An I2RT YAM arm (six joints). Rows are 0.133 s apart.
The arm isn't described. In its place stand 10 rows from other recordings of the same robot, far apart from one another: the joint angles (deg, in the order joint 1, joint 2, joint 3, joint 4, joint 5, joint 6), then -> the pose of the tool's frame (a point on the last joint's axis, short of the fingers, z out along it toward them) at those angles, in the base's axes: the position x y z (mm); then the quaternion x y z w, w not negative.
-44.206, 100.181, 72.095, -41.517, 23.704, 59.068 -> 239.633, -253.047, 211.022, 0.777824, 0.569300, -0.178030, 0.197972
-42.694, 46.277, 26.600, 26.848, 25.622, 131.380 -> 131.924, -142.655, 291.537, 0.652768, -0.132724, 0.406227, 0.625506
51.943, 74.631, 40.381, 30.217, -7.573, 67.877 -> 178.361, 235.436, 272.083, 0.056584, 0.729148, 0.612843, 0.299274
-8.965, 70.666, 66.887, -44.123, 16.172, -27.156 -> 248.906, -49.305, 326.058, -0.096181, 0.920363, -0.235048, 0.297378
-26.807, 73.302, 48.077, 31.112, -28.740, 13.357 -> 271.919, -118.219, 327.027, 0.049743, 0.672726, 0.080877, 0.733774
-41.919, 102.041, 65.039, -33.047, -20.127, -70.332 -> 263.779, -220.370, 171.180, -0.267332, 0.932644, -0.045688, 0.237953
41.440, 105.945, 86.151, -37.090, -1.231, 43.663 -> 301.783, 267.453, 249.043, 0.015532, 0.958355, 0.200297, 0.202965
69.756, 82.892, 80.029, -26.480, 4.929, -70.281 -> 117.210, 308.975, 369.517, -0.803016, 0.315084, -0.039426, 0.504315
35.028, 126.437, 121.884, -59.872, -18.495, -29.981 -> 380.278, 280.342, 269.051, -0.547224, 0.792630, 0.166180, 0.211347
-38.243, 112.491, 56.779, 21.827, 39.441, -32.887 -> 294.534, -260.929, 132.215, 0.197354, 0.822396, -0.499755, 0.186981
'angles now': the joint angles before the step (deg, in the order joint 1, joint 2, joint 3, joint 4, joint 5, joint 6). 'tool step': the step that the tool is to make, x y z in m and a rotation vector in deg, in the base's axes. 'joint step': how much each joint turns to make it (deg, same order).
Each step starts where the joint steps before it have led.
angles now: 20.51 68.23 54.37 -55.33 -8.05 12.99
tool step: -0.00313 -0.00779 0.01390 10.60 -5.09 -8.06
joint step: -2.58 -5.27 -1.81 6.46 -5.12 8.71
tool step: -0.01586 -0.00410 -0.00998 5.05 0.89 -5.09
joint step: 0.00 -5.05 -5.32 2.72 -1.62 7.22
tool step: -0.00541 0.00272 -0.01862 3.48 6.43 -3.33
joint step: 0.88 0.22 -3.49 0.53 -2.34 6.63
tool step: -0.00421 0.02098 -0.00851 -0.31 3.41 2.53
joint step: 6.56 2.25 -0.42 0.58 1.08 4.18
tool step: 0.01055 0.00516 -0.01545 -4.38 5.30 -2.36
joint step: 0.50 5.96 0.83 -1.04 2.70 1.96
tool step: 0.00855 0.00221 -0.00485 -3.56 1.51 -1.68
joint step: 0.02 3.48 1.49 -0.77 2.98 0.72
